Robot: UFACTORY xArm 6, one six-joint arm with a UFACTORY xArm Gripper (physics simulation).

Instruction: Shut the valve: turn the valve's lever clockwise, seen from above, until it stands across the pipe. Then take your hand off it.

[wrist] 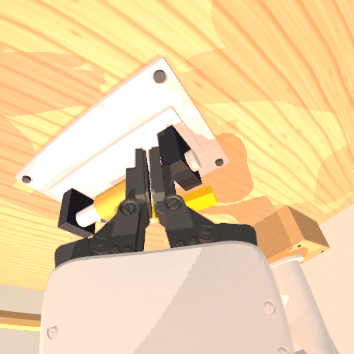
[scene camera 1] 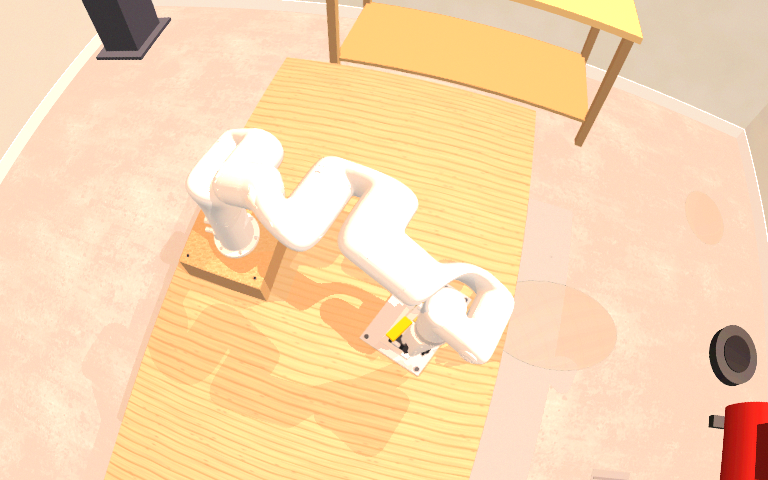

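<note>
The valve's yellow lever grip [scene camera 1: 399, 328] [wrist: 204, 198] points roughly along the pipe [wrist: 89, 216], not across it. The pipe's white ends show at black brackets [wrist: 75, 212], and the orange valve body [wrist: 111, 200] is partly hidden behind the fingers. The valve stands on a white plate [scene camera 1: 376, 328] [wrist: 115, 117]. My gripper [wrist: 148, 161] is shut and empty, its fingertips low over the plate beside the right-hand bracket in the wrist view, with the grip behind the right finger. In the scene view the wrist hides much of the valve. Whether the fingers touch the lever I cannot tell.
The arm's wooden base block [scene camera 1: 215, 268] [wrist: 285, 232] stands at the left of the wooden table [scene camera 1: 339, 418]. A shelf unit [scene camera 1: 603, 93] stands behind the table. A dark pillar [scene camera 1: 121, 25], a dark ring [scene camera 1: 718, 355] and a red object [scene camera 1: 739, 441] are off the table.
</note>
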